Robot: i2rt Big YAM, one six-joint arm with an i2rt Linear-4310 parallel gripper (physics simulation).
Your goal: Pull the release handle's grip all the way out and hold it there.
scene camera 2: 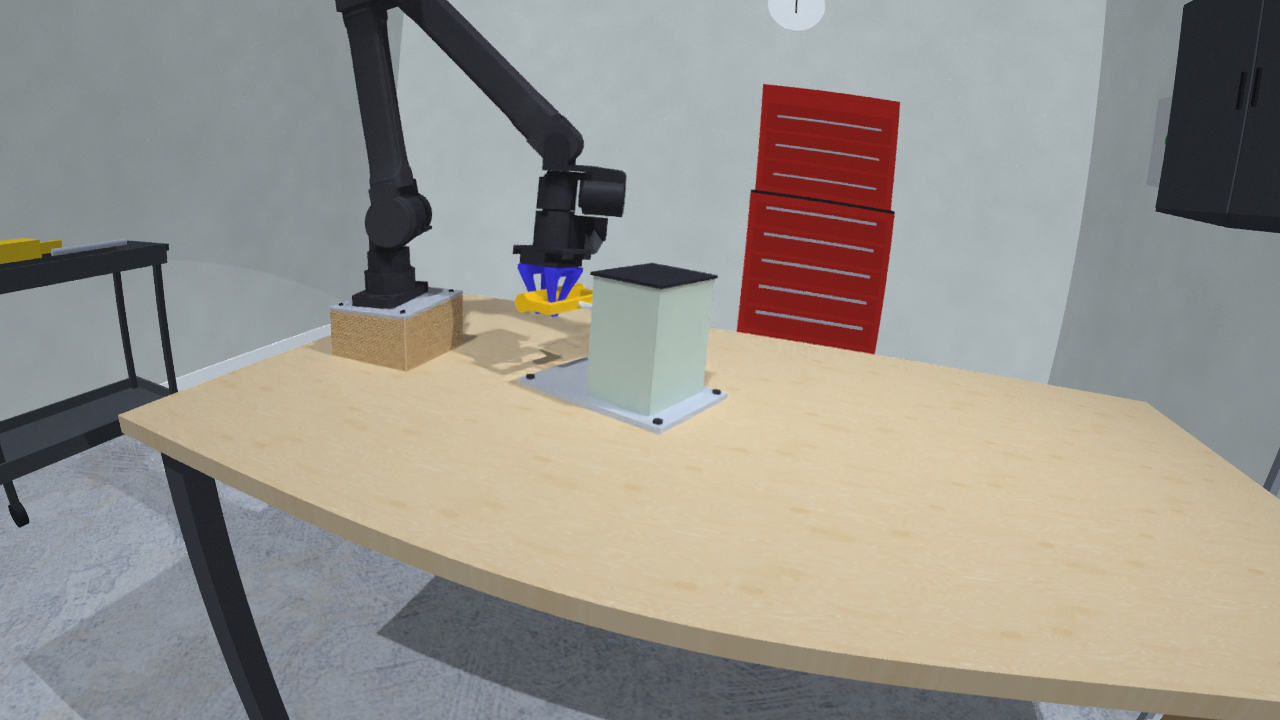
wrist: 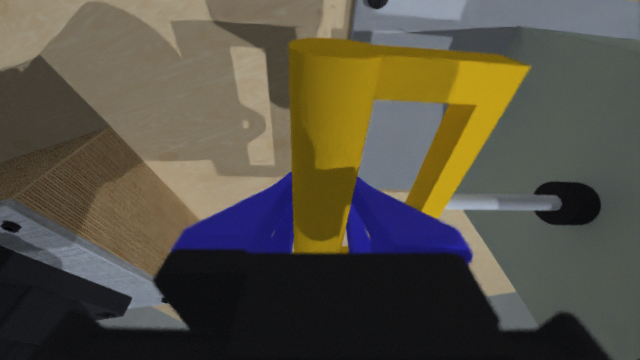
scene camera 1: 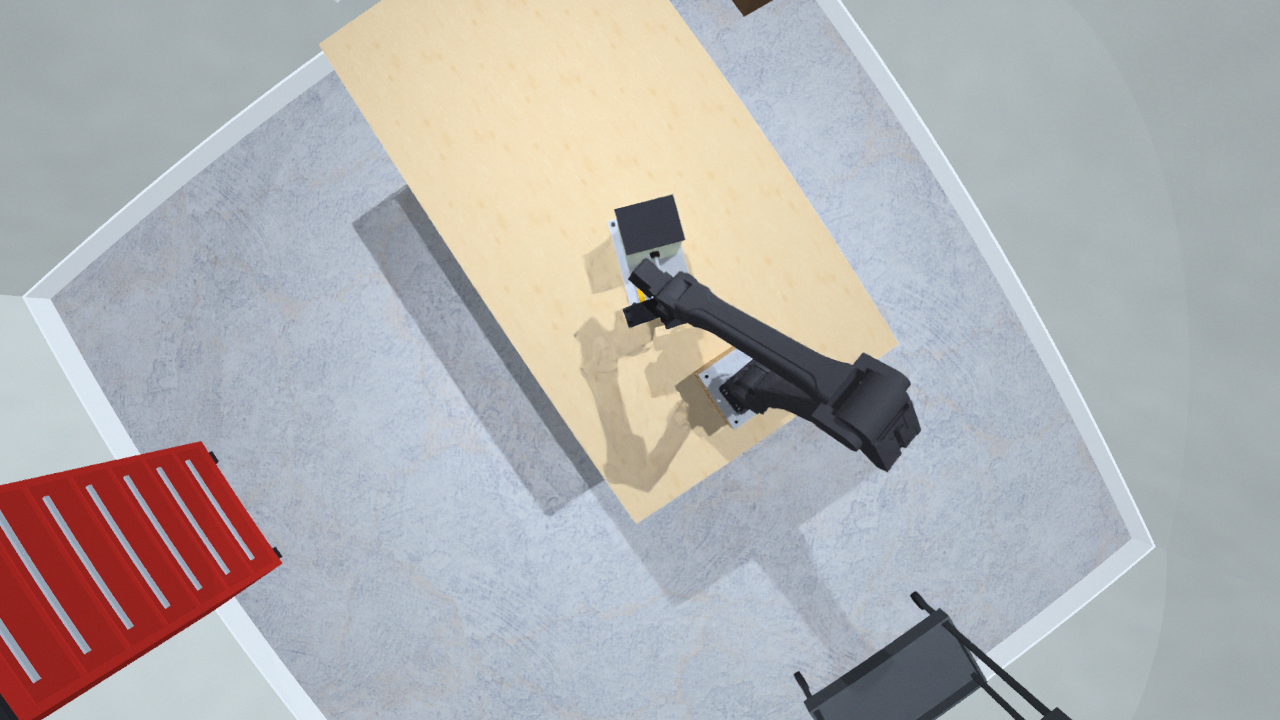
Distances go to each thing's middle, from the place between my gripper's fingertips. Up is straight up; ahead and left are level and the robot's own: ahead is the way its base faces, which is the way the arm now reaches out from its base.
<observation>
The grey base plate (scene camera 2: 568,381) is 13 cm ahead of my hand, 8 cm below it and 5 cm to the right of it.
</observation>
